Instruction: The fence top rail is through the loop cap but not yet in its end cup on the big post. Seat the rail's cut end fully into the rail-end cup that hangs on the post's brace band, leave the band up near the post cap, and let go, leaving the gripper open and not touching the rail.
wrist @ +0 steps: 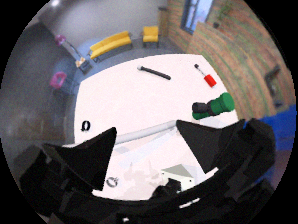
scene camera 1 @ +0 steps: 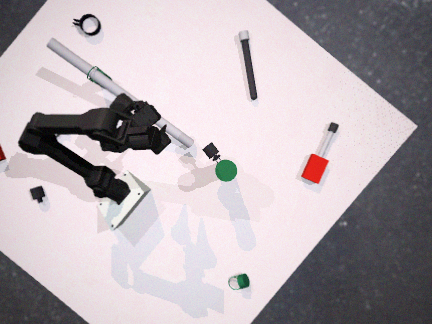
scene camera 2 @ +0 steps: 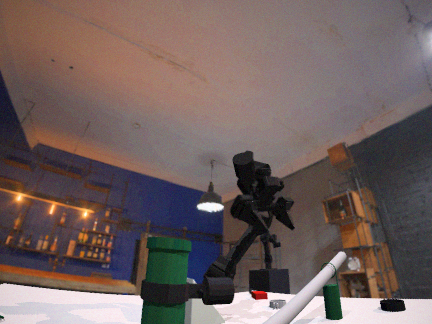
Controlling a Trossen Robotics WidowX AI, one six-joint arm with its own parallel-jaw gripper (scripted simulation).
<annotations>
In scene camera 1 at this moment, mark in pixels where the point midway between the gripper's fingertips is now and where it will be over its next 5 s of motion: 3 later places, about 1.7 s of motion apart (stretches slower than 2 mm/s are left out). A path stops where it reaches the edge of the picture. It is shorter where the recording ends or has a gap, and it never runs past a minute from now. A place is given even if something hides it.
My gripper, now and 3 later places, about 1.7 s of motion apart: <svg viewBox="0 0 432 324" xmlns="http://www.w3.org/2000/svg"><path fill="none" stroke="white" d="M154 113L204 151L212 145L206 149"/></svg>
</annotations>
